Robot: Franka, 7 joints.
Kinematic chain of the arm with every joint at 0, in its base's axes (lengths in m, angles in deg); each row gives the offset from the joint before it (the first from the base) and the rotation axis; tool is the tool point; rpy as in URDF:
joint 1: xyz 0 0 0.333 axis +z
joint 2: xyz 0 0 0 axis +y
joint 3: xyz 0 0 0.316 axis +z
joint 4: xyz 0.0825 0 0 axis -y
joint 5: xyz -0.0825 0 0.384 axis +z
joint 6: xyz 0 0 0 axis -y
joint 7: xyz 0.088 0 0 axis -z
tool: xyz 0 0 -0.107 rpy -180 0 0
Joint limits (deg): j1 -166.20..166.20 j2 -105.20..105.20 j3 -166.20..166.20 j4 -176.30..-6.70 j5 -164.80..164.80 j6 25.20..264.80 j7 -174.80..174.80
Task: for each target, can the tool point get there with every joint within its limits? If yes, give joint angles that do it. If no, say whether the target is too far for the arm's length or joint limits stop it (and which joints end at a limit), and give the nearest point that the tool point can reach.
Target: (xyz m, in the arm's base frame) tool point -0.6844 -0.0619 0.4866
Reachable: yes | joints 141.13 48.31 79.04 -86.89 67.59 209.00 -61.48
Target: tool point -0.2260 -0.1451 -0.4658
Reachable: no: joint limits stop it (at a limit: joint 2) | nearest point -0.2281 -0.1464 -0.3606 | short by 0.105 m
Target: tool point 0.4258 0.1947 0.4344
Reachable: yes | joints 96.57 -46.72 -67.37 -141.00 -104.74 135.57 -19.12
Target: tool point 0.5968 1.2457 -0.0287
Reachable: no: too far | nearest point 0.3586 0.7485 0.1157 | short by 0.570 m
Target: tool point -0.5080 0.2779 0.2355
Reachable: yes | joints 107.22 30.66 49.01 -121.53 -106.87 121.54 59.61
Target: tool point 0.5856 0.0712 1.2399
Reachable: no: too far | nearest point 0.4644 0.0565 1.0521 | short by 0.224 m
